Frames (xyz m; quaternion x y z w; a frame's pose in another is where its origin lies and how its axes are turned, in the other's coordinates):
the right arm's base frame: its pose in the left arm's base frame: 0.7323 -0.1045 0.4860 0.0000 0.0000 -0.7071 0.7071
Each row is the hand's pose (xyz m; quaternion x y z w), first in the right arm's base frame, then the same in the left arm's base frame.
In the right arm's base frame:
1: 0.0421 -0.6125 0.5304 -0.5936 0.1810 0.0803 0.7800
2: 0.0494 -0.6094 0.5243 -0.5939 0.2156 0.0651 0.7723
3: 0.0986 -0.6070 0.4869 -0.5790 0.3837 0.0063 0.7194
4: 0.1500 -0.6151 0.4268 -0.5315 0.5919 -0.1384 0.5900
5: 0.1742 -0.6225 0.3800 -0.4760 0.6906 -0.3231 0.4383
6: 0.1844 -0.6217 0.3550 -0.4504 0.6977 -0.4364 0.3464
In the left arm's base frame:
1: 0.1198 -0.1466 1.0164 -0.2918 0.5477 -0.4948 0.6083
2: 0.1229 -0.1539 1.0103 -0.2675 0.5724 -0.5001 0.5922
3: 0.1253 -0.2031 0.9729 -0.1381 0.6807 -0.5042 0.5131
4: 0.1172 -0.2545 0.9128 0.0427 0.7943 -0.5150 0.3193
5: 0.1098 -0.2787 0.8660 0.1517 0.8249 -0.5384 0.0815
6: 0.1106 -0.2889 0.8410 -0.1749 -0.8118 0.5535 0.0636

